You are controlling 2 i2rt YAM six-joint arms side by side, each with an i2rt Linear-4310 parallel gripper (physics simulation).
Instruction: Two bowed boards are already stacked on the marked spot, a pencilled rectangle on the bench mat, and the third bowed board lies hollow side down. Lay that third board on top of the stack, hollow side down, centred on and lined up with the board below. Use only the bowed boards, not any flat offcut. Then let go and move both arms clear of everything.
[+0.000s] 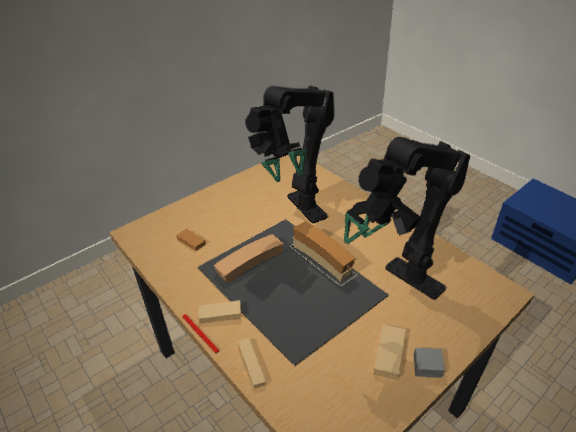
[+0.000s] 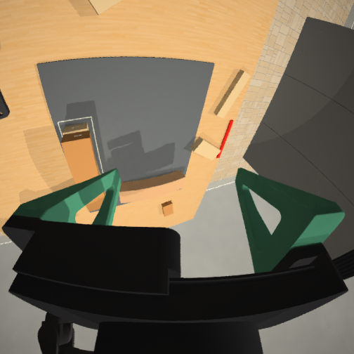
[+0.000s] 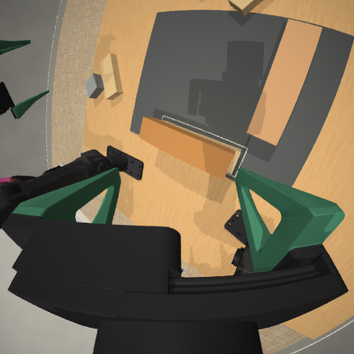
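The third bowed board lies hollow side down on the dark bench mat. The stack's upper bowed board is darker orange and rests on a paler bowed board, beside the pencilled outline. My left gripper is open and empty, above the table near the stack. My right gripper is open and empty, raised behind the mat.
A small brown block lies at the left. Pale offcuts and a red stick lie near the front left edge. A larger pale block and a grey block lie at the front right.
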